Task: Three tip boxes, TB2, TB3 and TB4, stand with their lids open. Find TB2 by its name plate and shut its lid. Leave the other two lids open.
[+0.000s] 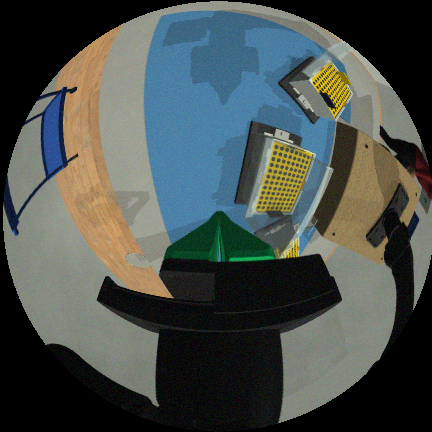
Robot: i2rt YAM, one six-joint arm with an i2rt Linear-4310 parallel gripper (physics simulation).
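Where they show: gripper, fingertip midpoint: (218, 216); arm's base, origin of the base link: (388, 217).
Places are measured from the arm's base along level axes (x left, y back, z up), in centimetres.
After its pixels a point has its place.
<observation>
My gripper (218, 216) {x 8.9, y -42.3, z -6.7 cm} is shut and empty, its green fingertips to the lower left of the middle tip box. The middle box (285, 177) {x 4.3, y -36.5, z -7.7 cm}, TB2, has a yellow rack of tips and a dark base on its left. Its clear lid (323, 186) {x 2.9, y -34.9, z -4.3 cm} is raised, with its rim showing right of the rack. Its name plate does not show. A second box (332, 90) {x -13.5, y -27.0, z -13.6 cm} stands turned at the upper right, its clear lid (336, 51) open. A third box (289, 248) {x 10.9, y -33.9, z -4.3 cm} is partly hidden behind my gripper; how its lid stands is hard to tell. No name plate can be read.
The boxes stand on a blue mat (185, 125) {x 2.4, y -46.7, z -19.3 cm}. A tan board (360, 180) {x -1.0, y -11.6, z -10.4 cm} with a dark side stands close on the right and carries a black mount with an arm or cable. The wooden table edge (82, 160) and a blue-framed object (53, 135) are at the left.
</observation>
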